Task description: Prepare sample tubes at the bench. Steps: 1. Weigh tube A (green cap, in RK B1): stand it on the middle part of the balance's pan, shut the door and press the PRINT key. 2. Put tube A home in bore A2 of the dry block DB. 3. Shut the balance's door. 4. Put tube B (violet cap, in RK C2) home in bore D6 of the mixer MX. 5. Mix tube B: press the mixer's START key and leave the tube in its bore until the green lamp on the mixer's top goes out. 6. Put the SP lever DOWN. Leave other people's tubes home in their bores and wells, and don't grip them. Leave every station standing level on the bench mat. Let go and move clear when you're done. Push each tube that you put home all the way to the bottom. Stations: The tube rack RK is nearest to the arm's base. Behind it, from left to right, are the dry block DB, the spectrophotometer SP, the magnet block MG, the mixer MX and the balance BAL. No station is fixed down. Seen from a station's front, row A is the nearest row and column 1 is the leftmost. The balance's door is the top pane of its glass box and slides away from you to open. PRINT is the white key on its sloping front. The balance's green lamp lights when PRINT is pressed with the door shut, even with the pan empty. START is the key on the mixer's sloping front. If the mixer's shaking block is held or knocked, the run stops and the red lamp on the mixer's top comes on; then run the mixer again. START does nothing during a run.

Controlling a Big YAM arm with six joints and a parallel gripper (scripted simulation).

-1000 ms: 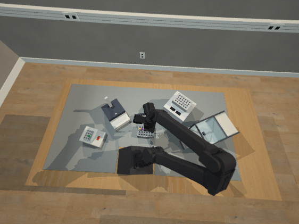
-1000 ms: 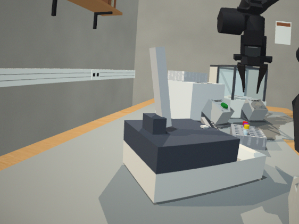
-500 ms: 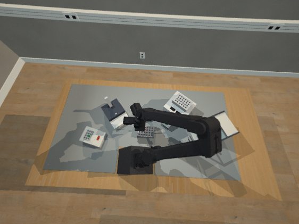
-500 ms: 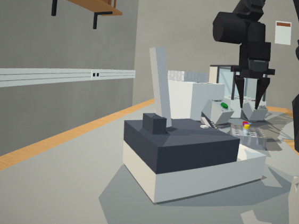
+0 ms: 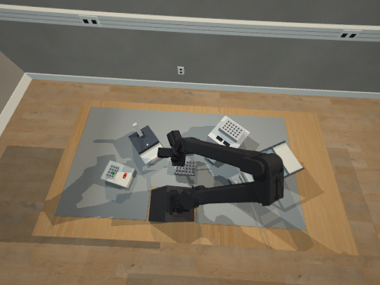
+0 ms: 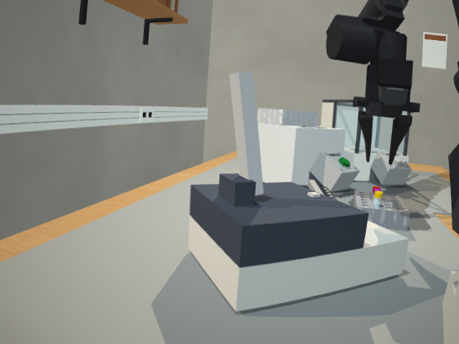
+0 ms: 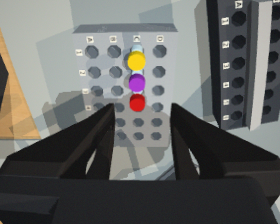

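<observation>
My gripper is now 8 cm above the violet-capped tube B and 1 cm past it. From my hand the other things lie so: rack RK (9 cm below, 3 cm to the right, 2 cm behind); then magnet block (10 cm ahead, 8 cm below, 2 cm to the right); then green start key (19 cm to the right, 4 cm below, 2 cm ahead).
</observation>
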